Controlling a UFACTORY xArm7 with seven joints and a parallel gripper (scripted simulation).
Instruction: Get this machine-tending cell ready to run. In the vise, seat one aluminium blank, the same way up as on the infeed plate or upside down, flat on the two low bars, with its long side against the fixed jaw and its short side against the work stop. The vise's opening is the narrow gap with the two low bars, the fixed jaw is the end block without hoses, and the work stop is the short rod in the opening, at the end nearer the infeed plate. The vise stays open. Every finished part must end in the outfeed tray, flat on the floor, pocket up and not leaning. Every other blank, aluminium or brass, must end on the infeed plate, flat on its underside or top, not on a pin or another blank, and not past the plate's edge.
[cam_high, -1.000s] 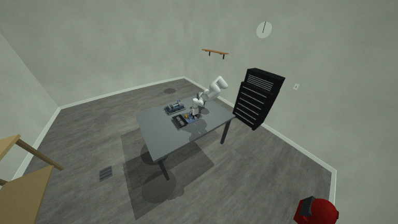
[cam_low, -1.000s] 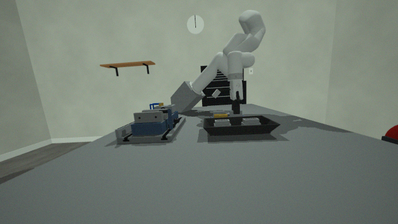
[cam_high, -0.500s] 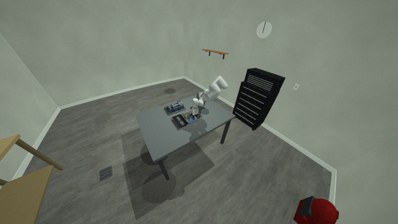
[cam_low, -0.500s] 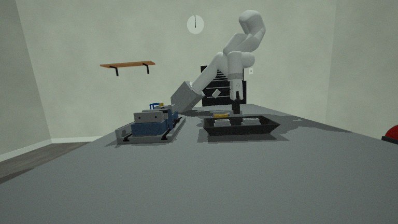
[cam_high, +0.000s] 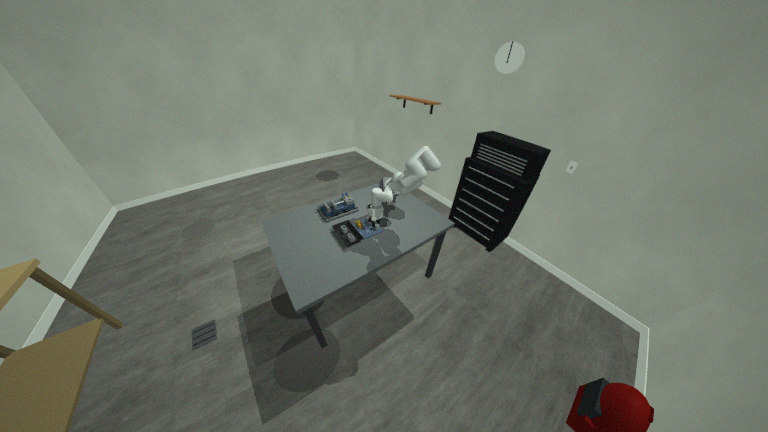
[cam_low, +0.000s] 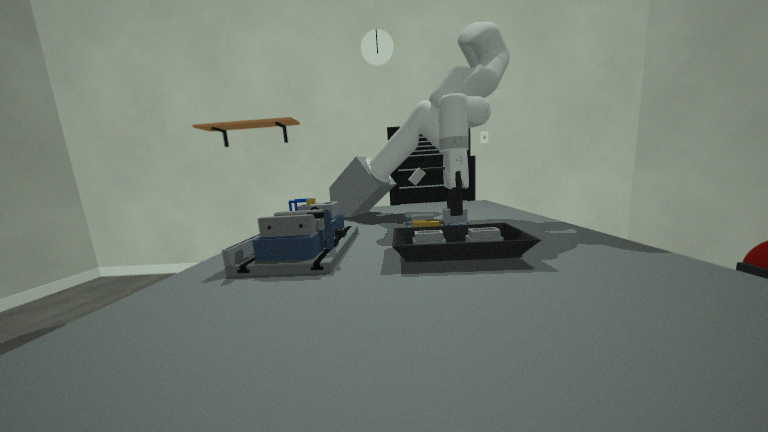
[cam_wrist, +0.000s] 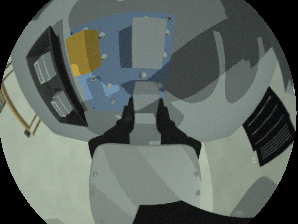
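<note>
Now: the vise 360 mm to the right of my hand, 140 mm ahead of it and 20 mm below it. Also, from my hand: grey aluminium blank (20 mm below); then brass blank (90 mm to the right, 90 mm ahead, 30 mm below).
</note>
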